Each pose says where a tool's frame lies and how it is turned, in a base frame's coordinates. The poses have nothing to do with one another.
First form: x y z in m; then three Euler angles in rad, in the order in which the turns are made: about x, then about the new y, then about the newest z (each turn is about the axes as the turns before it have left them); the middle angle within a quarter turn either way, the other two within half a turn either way.
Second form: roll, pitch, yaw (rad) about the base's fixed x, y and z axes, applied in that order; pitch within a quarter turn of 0, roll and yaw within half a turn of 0; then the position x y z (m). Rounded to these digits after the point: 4 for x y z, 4 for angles.
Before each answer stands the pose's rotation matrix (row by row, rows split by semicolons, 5 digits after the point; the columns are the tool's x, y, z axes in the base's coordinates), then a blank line. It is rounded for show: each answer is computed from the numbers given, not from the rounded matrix.
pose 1, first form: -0.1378 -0.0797 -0.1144 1.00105 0.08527 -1.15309
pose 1, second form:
0.40419 0.91070 0.08517; -0.46395 0.28437 -0.83898; -0.78828 0.29959 0.53746

0.5085 0.9080 -0.8541 -0.1378 -0.0797 -0.1144
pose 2, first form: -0.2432 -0.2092 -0.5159 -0.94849 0.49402 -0.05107
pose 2, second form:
0.87929 0.04494 0.47417; -0.41453 0.56248 0.71538; -0.23456 -0.82559 0.51321

-1.0146 0.2368 -0.4405 -0.2432 -0.2092 -0.5159
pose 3, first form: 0.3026 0.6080 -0.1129 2.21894 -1.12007 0.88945
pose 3, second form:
0.27437 -0.33836 -0.90013; -0.92088 0.17713 -0.34728; 0.27695 0.92420 -0.26299

1.8480 -0.2806 -1.2812 0.3026 0.6080 -0.1129
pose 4, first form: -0.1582 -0.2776 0.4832 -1.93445 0.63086 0.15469
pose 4, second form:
0.79788 -0.12442 0.58984; -0.59949 -0.26651 0.75471; 0.06330 -0.95577 -0.28723

-1.8627 -0.0633 -0.6444 -0.1582 -0.2776 0.4832
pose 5, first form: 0.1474 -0.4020 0.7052 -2.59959 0.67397 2.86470
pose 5, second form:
-0.75159 -0.21360 0.62409; 0.07549 0.91205 0.40306; -0.65530 0.35005 -0.66936

2.6597 0.7146 3.0415 0.1474 -0.4020 0.7052
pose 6, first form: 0.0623 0.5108 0.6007 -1.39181 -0.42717 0.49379
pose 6, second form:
0.80142 -0.43138 -0.41430; 0.44336 -0.03646 0.89560; -0.40145 -0.90143 0.16203

-1.3929 0.4131 0.5053 0.0623 0.5108 0.6007
